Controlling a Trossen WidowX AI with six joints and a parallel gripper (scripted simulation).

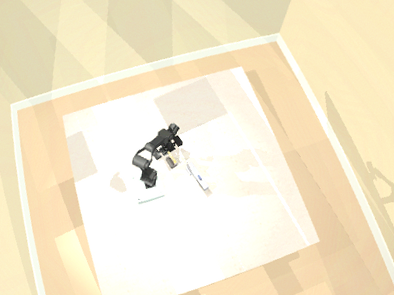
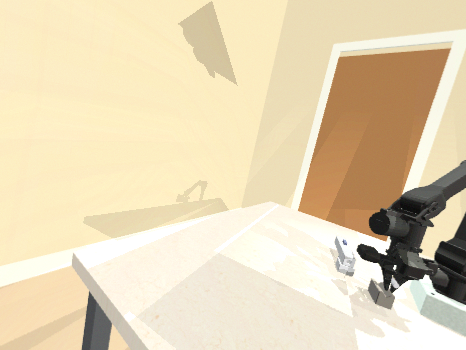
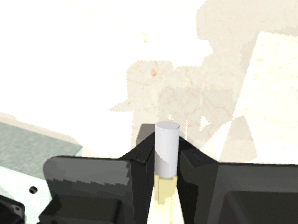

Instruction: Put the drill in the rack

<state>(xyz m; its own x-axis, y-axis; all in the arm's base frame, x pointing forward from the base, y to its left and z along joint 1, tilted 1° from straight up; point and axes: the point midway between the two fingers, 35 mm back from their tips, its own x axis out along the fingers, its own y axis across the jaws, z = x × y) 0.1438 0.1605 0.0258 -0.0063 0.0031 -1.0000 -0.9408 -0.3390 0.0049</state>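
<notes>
My gripper tip is 1 cm short of the drill, 4 cm to the left of it and 3 cm below it. Round my gripper tip: grey rack 1 cm ahead, 5 cm to the right, 4 cm below; then blue key 14 cm ahead, 20 cm to the right, 1 cm below.
</notes>
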